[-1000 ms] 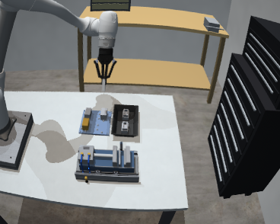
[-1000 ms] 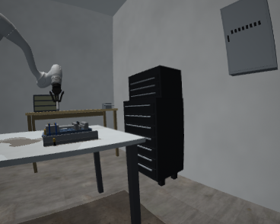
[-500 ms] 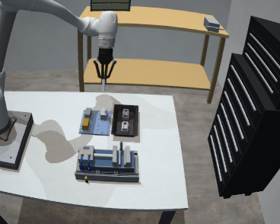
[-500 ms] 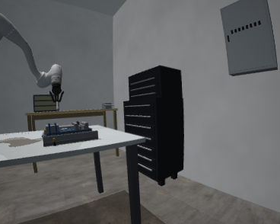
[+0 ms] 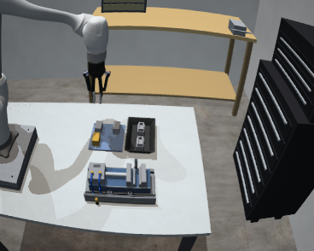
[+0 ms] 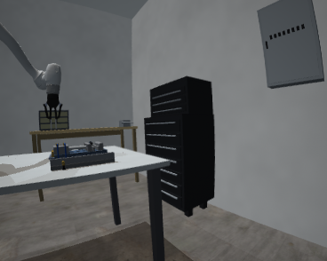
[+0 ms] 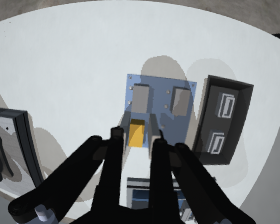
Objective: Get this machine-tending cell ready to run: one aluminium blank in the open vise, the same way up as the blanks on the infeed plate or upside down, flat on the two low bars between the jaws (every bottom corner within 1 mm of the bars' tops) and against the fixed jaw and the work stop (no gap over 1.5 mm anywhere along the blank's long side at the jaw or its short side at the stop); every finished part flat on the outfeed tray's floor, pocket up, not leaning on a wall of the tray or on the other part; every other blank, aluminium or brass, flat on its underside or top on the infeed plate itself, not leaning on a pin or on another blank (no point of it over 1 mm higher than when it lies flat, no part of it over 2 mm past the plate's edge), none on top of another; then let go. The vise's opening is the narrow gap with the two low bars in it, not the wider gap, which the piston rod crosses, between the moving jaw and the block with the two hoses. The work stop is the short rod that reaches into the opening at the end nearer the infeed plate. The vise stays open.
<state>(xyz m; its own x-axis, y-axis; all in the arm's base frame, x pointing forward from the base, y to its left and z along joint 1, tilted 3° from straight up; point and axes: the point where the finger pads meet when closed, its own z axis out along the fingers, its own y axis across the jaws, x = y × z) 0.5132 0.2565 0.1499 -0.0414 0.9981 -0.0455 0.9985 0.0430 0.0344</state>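
Now: hand 190 mm above the aluminium blank. From my hand the other things lie so: hose block (60 mm ahead, 350 mm to the right, 130 mm below); brass blank (90 mm to the right, 190 mm below); work stop (220 mm ahead, 290 mm to the right, 120 mm below).
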